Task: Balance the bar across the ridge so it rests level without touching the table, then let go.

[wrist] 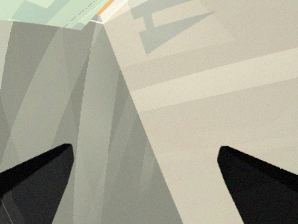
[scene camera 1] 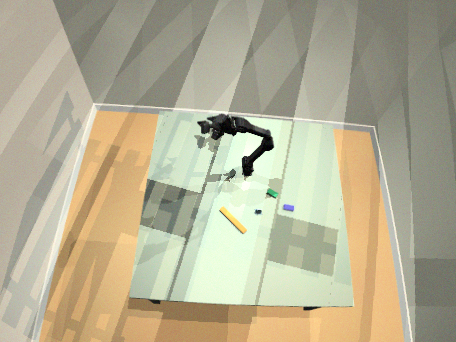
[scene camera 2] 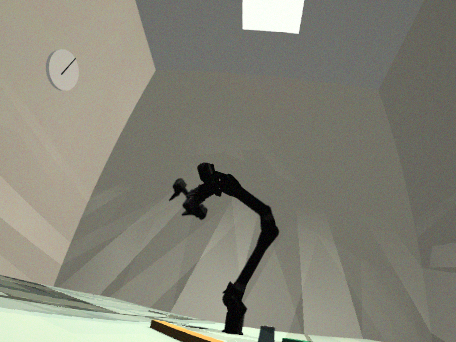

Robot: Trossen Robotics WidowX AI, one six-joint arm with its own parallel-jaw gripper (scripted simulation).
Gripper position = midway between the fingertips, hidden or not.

The gripper (scene camera 2: 175, 207) is open, with nothing in its grasp.
The gripper shows as well in the wrist view (wrist: 148, 153).
